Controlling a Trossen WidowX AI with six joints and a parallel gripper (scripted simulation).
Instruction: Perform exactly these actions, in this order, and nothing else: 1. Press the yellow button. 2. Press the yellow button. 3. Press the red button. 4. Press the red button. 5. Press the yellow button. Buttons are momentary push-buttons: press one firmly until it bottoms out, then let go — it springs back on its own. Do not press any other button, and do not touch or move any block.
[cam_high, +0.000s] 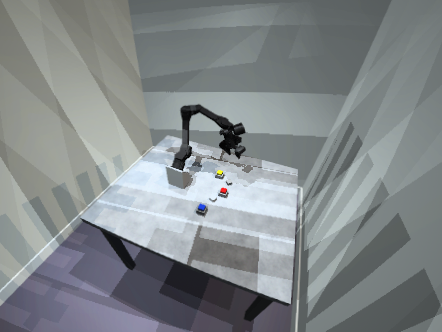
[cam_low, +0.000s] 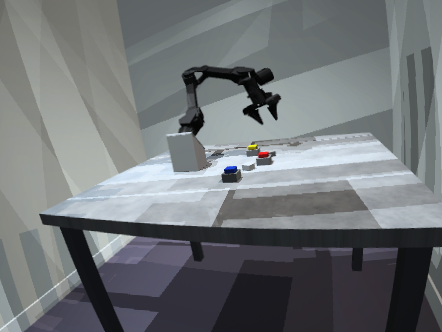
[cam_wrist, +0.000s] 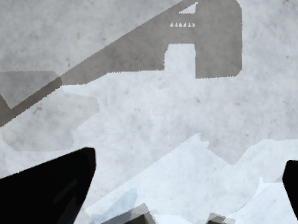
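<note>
My gripper tip is now 100 mm to the left of the yellow button, 90 mm above it and 60 mm past it. Also, from my gripper tip: red button (240 mm to the right, 90 mm below, 20 mm ahead); then blue button (400 mm to the right, 90 mm below, 50 mm behind).
</note>
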